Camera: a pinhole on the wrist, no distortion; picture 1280 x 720 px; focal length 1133.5 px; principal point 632.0 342.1 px. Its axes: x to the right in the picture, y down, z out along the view. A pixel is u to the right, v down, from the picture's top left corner.
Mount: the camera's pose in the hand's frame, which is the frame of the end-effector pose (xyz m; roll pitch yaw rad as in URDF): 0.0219 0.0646 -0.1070 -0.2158 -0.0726 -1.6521
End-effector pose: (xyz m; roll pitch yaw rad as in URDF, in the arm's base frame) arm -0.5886 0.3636 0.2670 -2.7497 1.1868 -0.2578
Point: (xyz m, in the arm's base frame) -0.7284 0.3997 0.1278
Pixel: 667.3 307.8
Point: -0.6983 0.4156 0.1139
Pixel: 771.9 412.8
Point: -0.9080 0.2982 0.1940
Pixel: outside the picture
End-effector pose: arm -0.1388 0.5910 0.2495 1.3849 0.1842 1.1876
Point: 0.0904 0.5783 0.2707
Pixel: 947.5 281.0
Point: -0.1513 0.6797 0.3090
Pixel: 458.1 669.8
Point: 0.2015 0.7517 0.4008
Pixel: 443.3 661.8
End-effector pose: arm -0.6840 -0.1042 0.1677 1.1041 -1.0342 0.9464
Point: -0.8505 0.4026 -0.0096
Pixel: behind the camera
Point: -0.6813 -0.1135 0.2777
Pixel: 764.3 630.2
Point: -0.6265 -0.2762 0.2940
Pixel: 674.9 213.1
